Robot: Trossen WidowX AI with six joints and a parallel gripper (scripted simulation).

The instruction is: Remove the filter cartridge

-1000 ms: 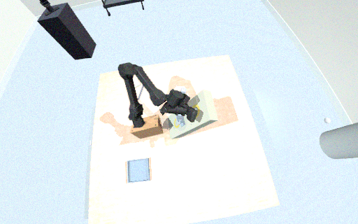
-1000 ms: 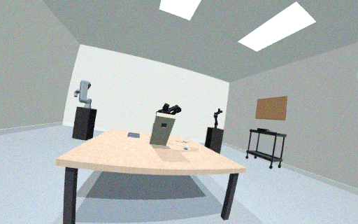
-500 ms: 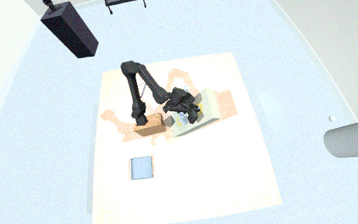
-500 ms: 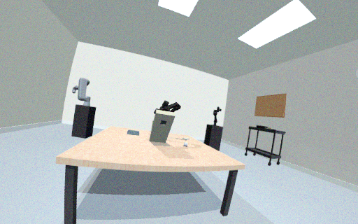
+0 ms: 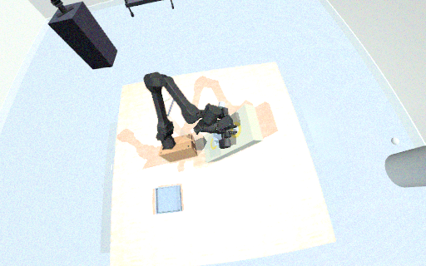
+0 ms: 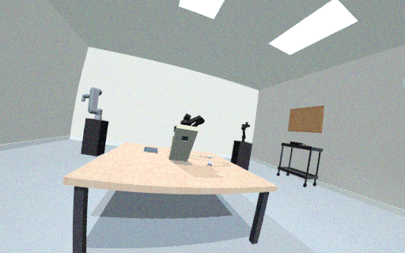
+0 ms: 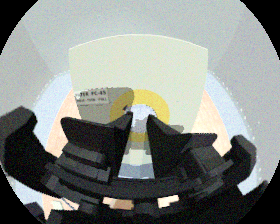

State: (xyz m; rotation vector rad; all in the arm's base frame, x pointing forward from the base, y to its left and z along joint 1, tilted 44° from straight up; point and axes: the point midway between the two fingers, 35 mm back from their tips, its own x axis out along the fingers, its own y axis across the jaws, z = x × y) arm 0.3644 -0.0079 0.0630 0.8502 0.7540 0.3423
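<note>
Now: gripper tip 80 mm above the service panel and 40 mm past it. Also, from my gripper tip: blue tray (410 mm behind, 330 mm to the right, 250 mm below); then round filter cartridge (10 mm below, 10 mm ahead).
</note>
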